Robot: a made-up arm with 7 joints.
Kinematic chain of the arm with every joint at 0, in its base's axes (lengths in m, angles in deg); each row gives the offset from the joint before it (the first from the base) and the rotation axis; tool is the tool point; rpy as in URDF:
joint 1: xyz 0 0 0.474 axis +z
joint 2: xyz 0 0 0 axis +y
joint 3: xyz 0 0 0.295 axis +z
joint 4: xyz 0.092 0 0 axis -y
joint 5: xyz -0.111 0 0.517 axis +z
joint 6: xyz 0 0 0 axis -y
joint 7: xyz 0.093 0 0 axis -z
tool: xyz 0 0 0 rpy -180 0 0
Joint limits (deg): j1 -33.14..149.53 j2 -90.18..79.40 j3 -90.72..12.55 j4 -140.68..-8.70 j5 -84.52..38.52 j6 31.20..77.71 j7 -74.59..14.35
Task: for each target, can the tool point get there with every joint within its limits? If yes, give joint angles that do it. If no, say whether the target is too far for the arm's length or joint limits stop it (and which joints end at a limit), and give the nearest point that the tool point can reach.
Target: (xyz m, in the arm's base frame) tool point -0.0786 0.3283 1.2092
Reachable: yes | joints 106.03 -34.15 -0.09 -86.60 -31.84 73.36 -28.99
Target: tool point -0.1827 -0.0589 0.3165
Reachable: no: joint limits stop it (at a limit: joint 1, joint 3, joint 4, joint 6) | nearest point -0.3265 0.0360 0.1041 | short by 0.274 m
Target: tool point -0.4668 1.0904 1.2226
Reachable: no: too far | nearest point -0.3085 0.7205 0.9687 | short by 0.476 m
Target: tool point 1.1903 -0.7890 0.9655
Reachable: no: too far | nearest point 0.7305 -0.4842 0.7756 | short by 0.583 m
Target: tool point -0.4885 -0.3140 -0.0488
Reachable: no: joint limits stop it (at a limit: joint 1, joint 2, joint 4, joint 6) | nearest point -0.2647 -0.3165 0.0951 | short by 0.266 m
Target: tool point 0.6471 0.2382 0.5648
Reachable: yes | joints 70.48 9.12 -48.79 -110.04 -40.76 57.26 -35.62
